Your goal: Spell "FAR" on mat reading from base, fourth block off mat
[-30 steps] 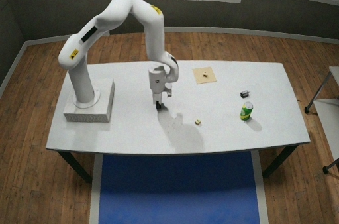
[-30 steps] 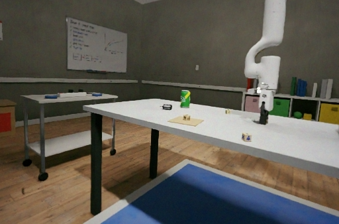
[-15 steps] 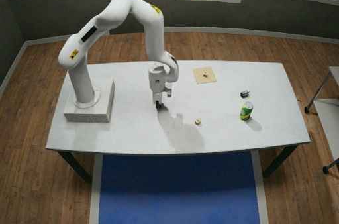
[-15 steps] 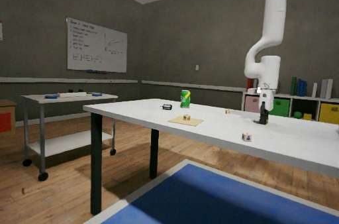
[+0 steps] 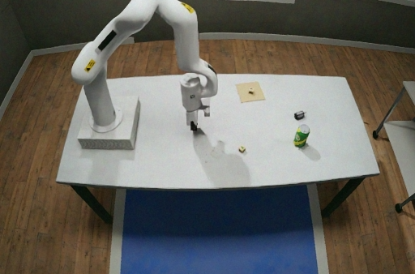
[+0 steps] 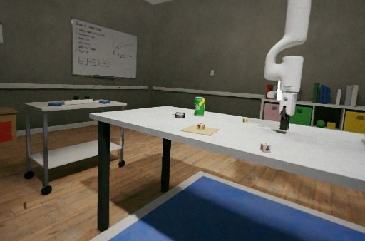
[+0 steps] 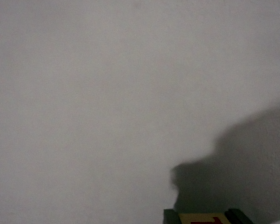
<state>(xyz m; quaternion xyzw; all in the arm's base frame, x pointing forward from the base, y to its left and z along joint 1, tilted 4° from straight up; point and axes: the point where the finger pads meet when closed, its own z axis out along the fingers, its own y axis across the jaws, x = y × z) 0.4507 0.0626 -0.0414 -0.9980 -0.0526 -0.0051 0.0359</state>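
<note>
Right now the tan mat is 30 cm to the left of my hand, 26 cm ahead of it and 4 cm below it. From my hand the other things lie so: green soda can (54 cm ahead, 2 cm above, 1 cm to the right); then small black object (55 cm ahead, 16 cm to the left, 2 cm below).
</note>
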